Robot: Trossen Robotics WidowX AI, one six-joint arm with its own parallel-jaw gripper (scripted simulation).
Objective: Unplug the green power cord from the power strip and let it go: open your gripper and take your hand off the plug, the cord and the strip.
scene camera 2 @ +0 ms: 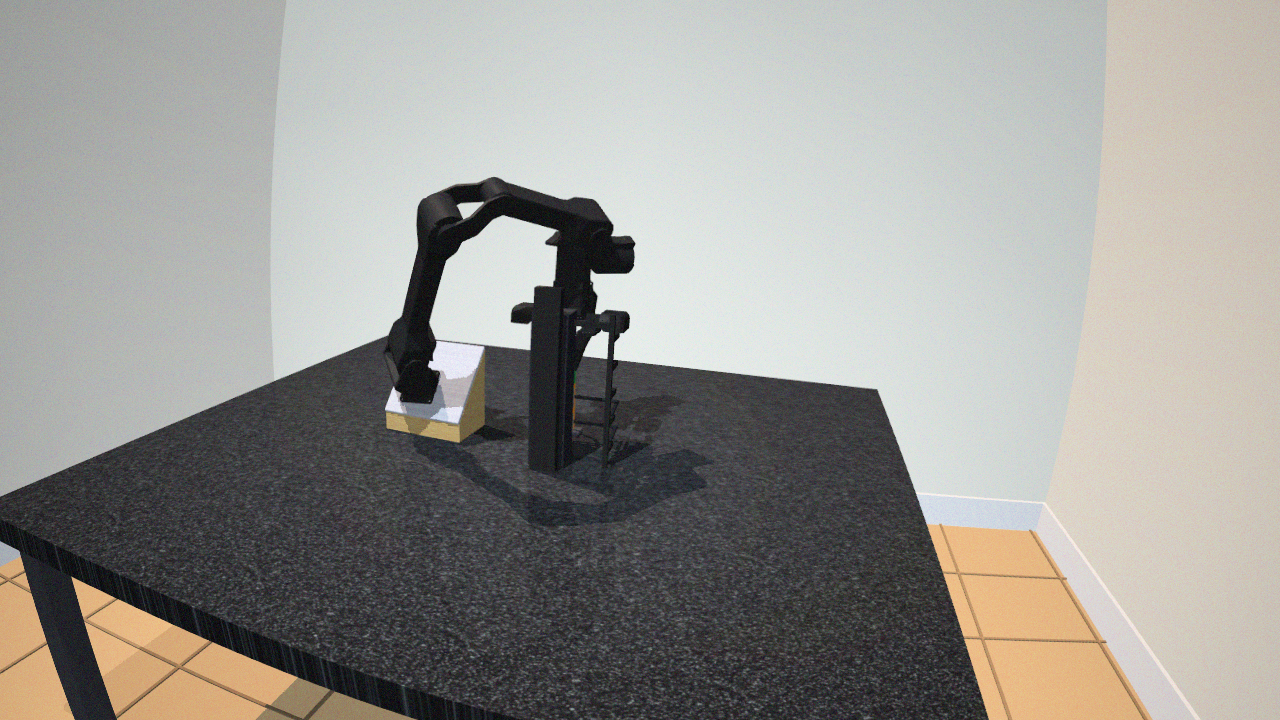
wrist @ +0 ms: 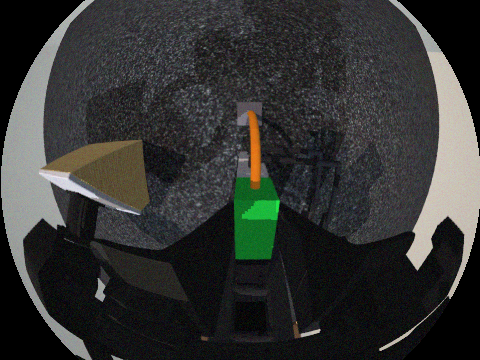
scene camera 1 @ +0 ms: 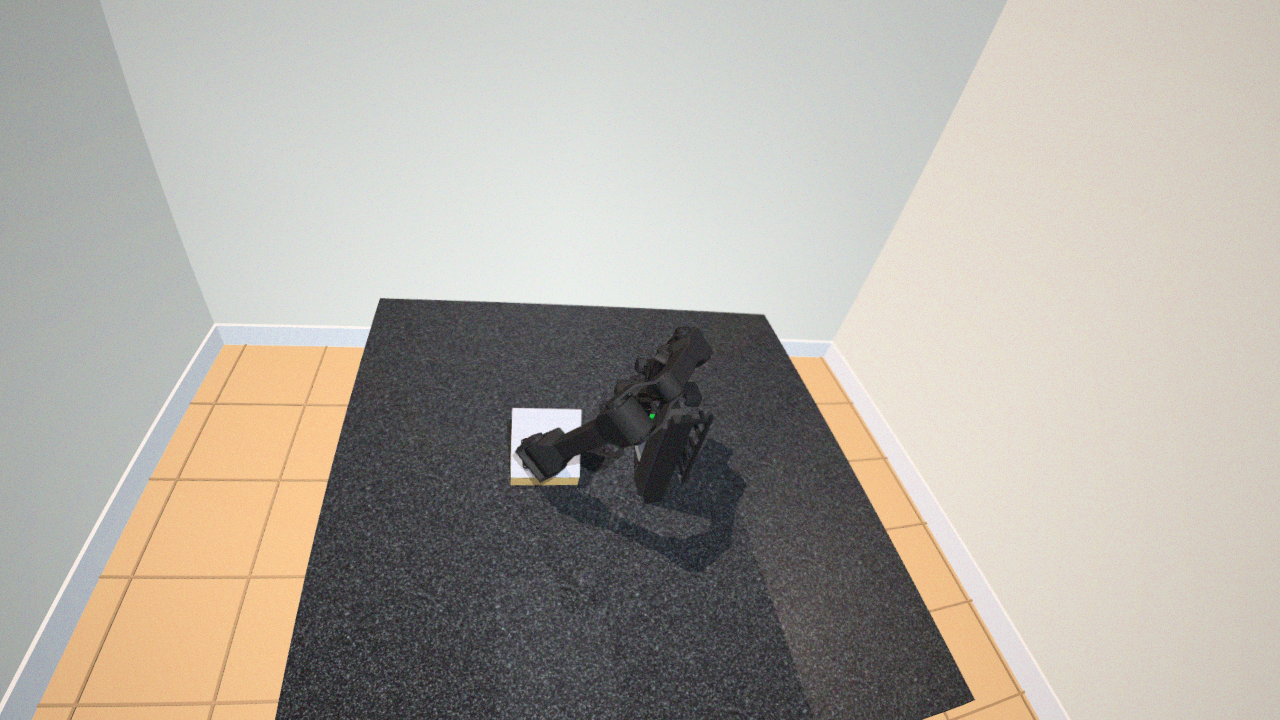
Path:
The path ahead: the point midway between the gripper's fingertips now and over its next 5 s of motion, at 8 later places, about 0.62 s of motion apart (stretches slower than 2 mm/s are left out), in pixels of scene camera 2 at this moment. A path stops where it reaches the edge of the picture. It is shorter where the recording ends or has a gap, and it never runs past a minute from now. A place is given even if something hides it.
My gripper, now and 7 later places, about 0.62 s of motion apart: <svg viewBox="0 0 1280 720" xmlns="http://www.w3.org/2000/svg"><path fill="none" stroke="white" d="M567 369L573 362L574 360L572 358L568 362L568 368L574 363L581 352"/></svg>

